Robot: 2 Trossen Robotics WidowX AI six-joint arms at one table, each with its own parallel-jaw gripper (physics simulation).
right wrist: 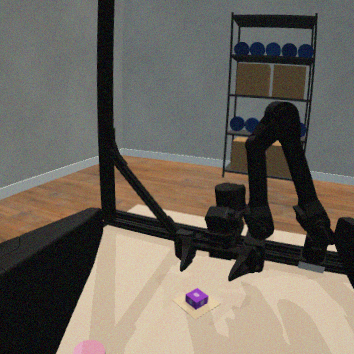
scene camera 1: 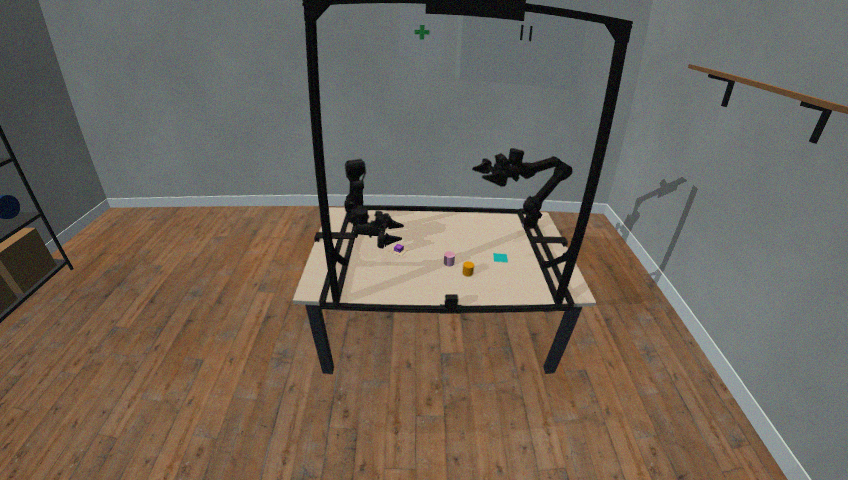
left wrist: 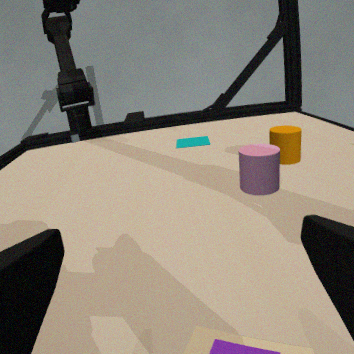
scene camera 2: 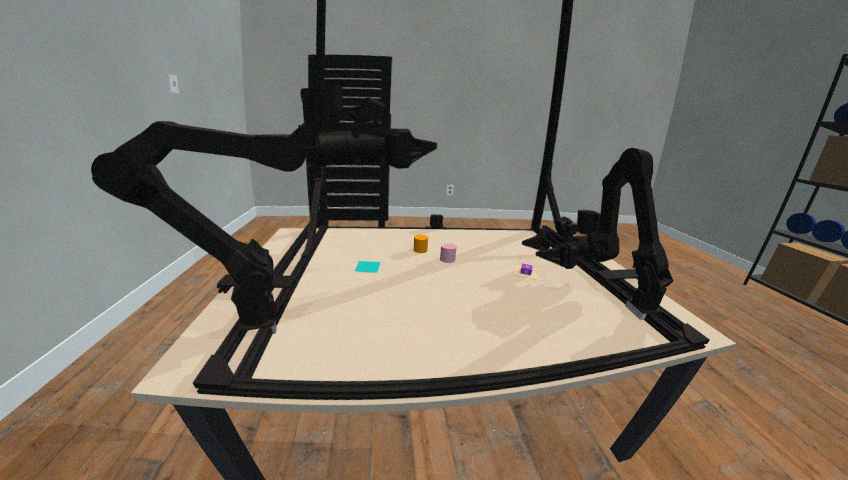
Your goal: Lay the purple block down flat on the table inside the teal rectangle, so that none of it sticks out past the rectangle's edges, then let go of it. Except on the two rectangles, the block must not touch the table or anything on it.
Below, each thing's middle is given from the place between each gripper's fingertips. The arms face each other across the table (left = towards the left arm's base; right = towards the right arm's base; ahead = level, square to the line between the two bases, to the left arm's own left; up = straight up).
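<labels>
The orange cylinder (left wrist: pixel 288 138) is 17 cm behind my left hand, 28 cm to the right of it and 6 cm below it. Counting from my right hand instead, I find the cylinder 3 cm to the left, 26 cm behind and 32 cm below.
</labels>
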